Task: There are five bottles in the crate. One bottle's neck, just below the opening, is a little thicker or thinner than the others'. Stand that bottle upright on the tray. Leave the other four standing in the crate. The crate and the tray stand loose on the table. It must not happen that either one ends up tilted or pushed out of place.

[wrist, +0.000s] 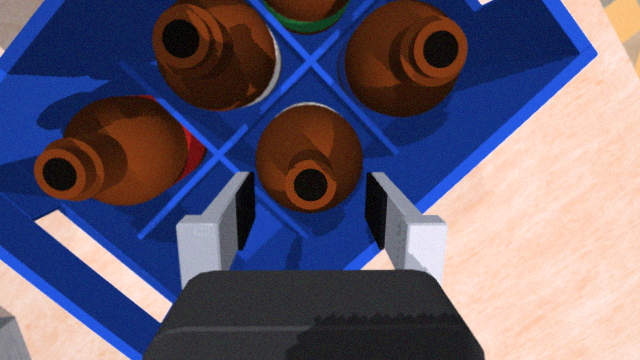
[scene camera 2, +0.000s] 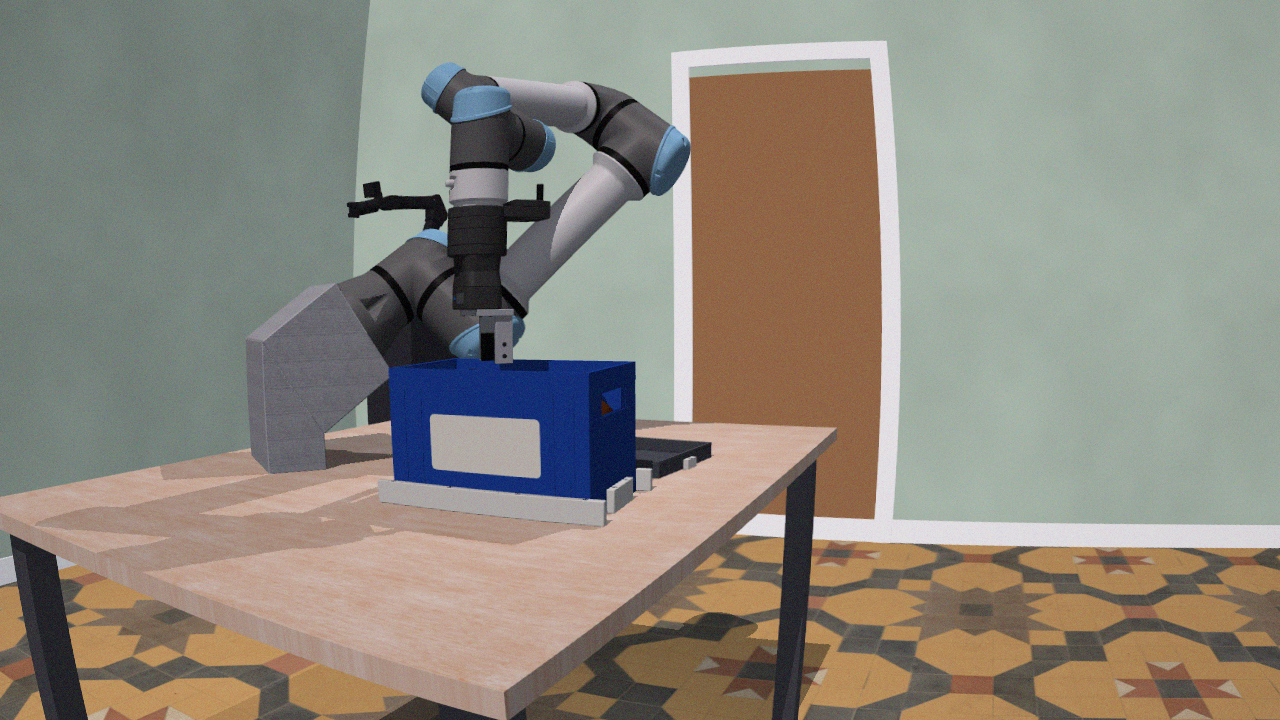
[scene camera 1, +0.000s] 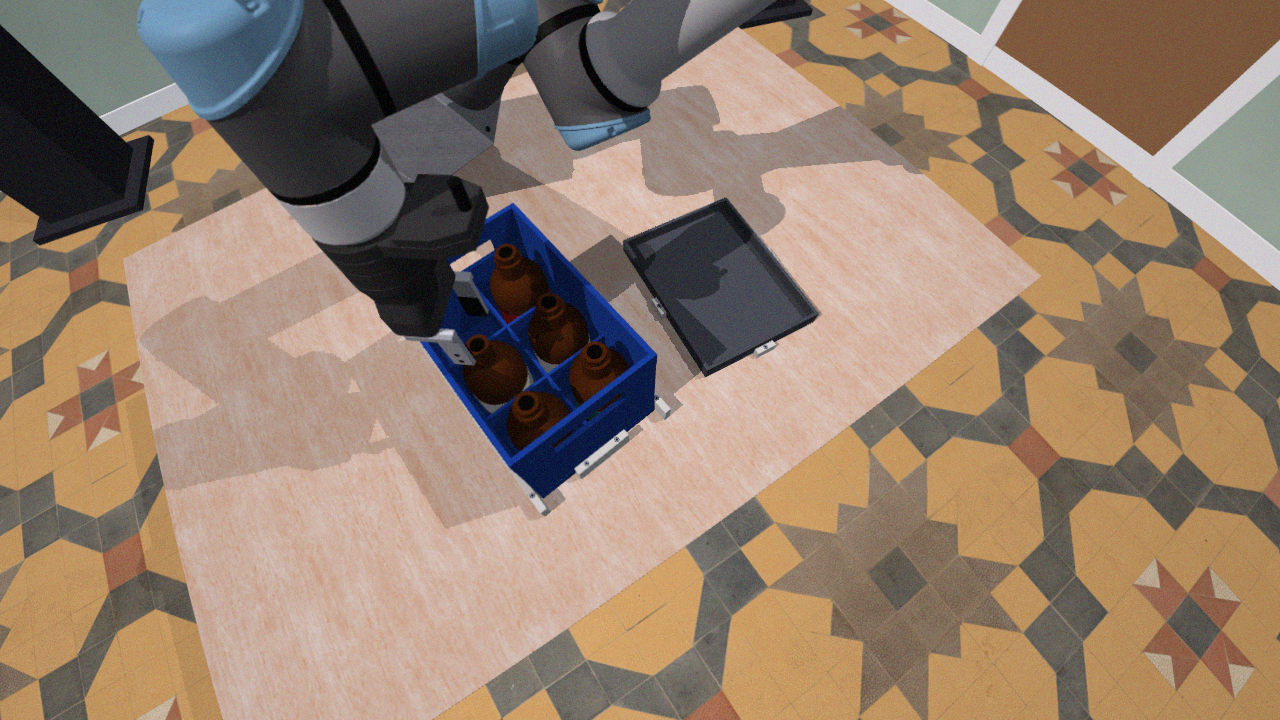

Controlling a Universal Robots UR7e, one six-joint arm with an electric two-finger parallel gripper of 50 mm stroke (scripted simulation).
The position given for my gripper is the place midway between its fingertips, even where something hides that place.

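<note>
My gripper [scene camera 1: 472, 336] is there in the scene, and the wrist view gives me the gripper too [wrist: 310, 195], as does scene camera 2 [scene camera 2: 495, 361]. I also see a dark tray [scene camera 1: 723, 285], which scene camera 2 shows me as well, with the tray [scene camera 2: 667, 454] in its frame. In the wrist view the tray is out of frame.
</note>
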